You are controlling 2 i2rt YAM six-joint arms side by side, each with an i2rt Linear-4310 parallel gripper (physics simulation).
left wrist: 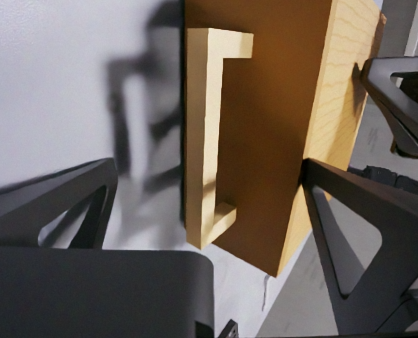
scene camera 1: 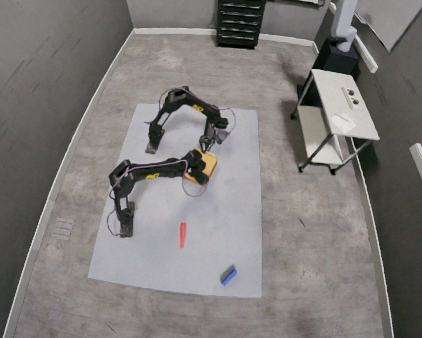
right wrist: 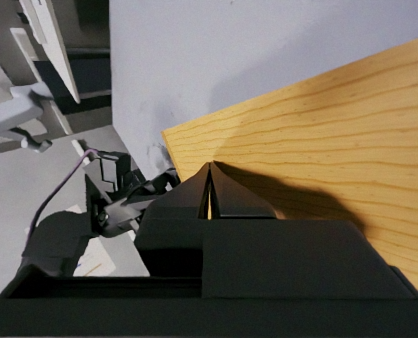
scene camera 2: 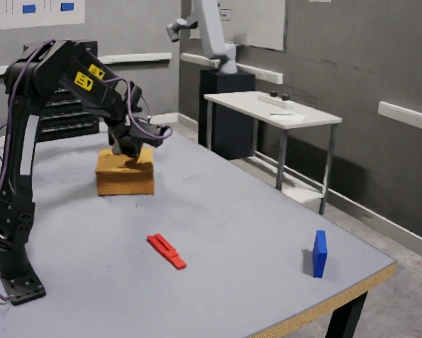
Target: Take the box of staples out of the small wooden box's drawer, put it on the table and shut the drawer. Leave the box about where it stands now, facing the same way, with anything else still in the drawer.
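Frame: origin at the left arm's base, x ahead, y left, z up, level; centimetres.
Seen in the pictures: left gripper, fingertip midpoint: [left wrist: 209, 168] [scene camera 1: 205, 152]; right gripper, fingertip midpoint: [left wrist: 364, 69] [scene camera 1: 205, 165] [right wrist: 209, 168] [scene camera 2: 138, 153]; left arm's base, link origin: [scene camera 1: 155, 140]; right arm's base, link origin: [scene camera 1: 127, 219] [scene camera 2: 16, 273].
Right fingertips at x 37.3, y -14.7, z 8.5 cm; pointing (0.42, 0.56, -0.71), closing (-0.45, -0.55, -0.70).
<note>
Offsets run from my right fingertips to a thing's middle. "*": to the spot under its first point. Level surfaces: height alone.
The small wooden box @(dy -1.2, dx -4.2, dz -4.6 cm) [scene camera 1: 210, 163] [scene camera 2: 125, 183] [left wrist: 320, 95] [right wrist: 310, 130] stands on the table. Its drawer front @(dy +7.6, dx -2.2, dz -4.4 cm) [left wrist: 265, 130] looks shut, with a pale bar handle @(* dy +11.0, dx -0.1, dz -4.3 cm) [left wrist: 196, 130]; the inside of the drawer is hidden and no box of staples can be made out. My left gripper [left wrist: 209, 168] [scene camera 1: 205, 148] is open and empty at the handle side, its fingers apart on either side of the handle bar in the left wrist view. My right gripper [right wrist: 209, 168] is shut on nothing, fingertips down at the box's top near a corner; whether they touch is unclear.
A flat red clip-like object @(dy -38.8, dx -3.8, dz -7.9 cm) [scene camera 1: 183, 235] [scene camera 2: 166, 251] lies on the table @(dz -8.5 cm) [scene camera 1: 150, 265] [scene camera 2: 225, 290]. A blue block @(dy -54.4, dx +23.5, dz -5.5 cm) [scene camera 1: 229, 277] [scene camera 2: 320, 253] stands near the table's corner. The two arms are close together above the box. A white cart [scene camera 1: 345, 100] [scene camera 2: 275, 107] stands beyond the table.
</note>
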